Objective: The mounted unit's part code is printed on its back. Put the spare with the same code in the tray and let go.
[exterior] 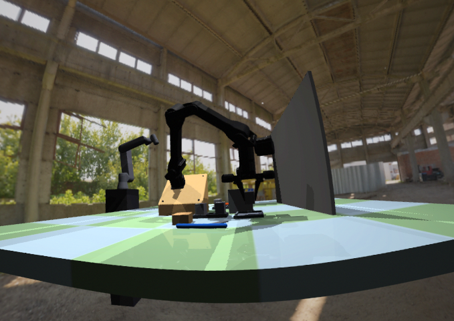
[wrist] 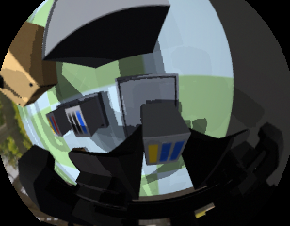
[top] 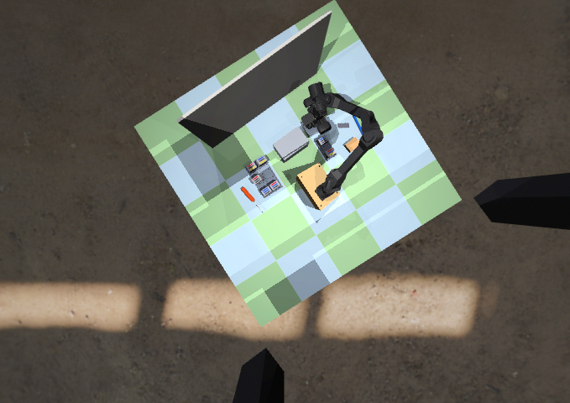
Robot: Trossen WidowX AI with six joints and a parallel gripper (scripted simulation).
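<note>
The dark flat tray lies 50 mm below my gripper tip and 10 mm behind it. From my gripper tip the other things lie so: yellow-and-blue striped spare (30 mm above); brown block (220 mm behind, 90 mm to the right, 40 mm below); grey mounted unit (190 mm to the left, 30 mm behind).
</note>
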